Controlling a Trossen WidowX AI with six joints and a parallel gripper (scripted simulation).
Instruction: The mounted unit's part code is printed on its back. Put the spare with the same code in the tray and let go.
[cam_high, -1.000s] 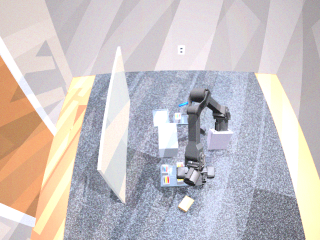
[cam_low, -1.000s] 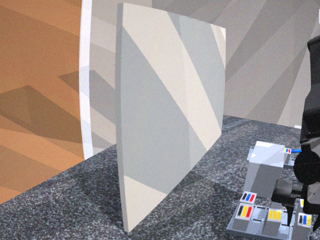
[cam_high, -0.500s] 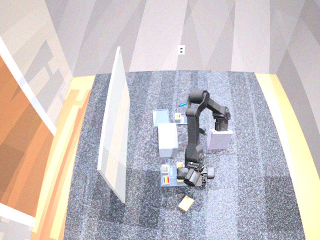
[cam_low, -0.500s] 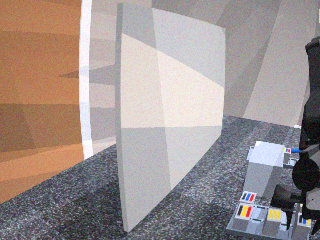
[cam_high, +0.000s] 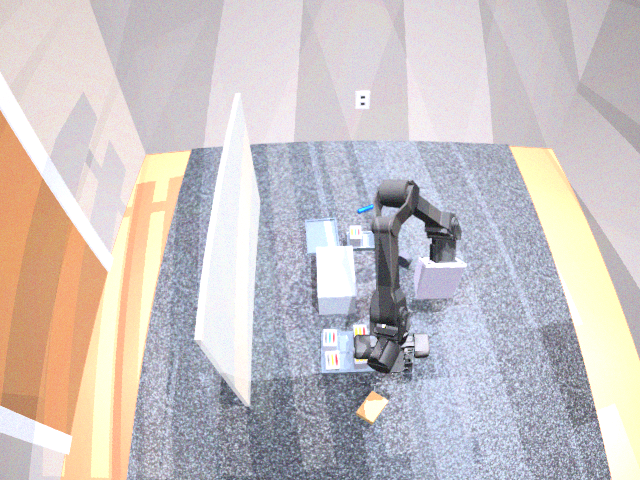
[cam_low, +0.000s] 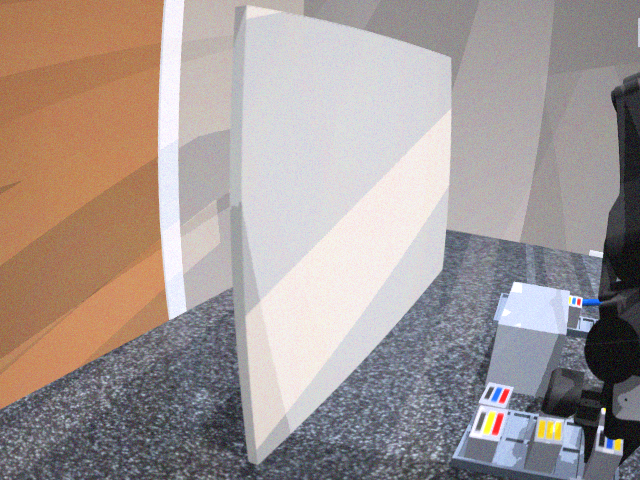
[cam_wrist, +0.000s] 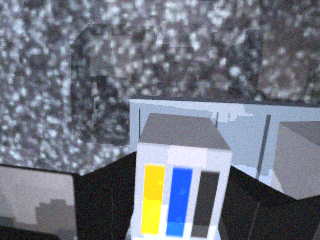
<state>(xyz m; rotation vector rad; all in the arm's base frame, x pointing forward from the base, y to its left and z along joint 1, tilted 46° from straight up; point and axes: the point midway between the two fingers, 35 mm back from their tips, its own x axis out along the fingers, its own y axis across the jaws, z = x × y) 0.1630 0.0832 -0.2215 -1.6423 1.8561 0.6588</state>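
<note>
My gripper tip is 430 mm to the left of the light blue tray, 150 mm short of it and 10 mm above it. The rest, counted from my gripper tip: dark cylinder: 300 mm to the right, 90 mm behind, 10 mm above; tan block: 130 mm to the left, 60 mm ahead; mounted unit: 230 mm to the right, 120 mm ahead, 30 mm above.
</note>
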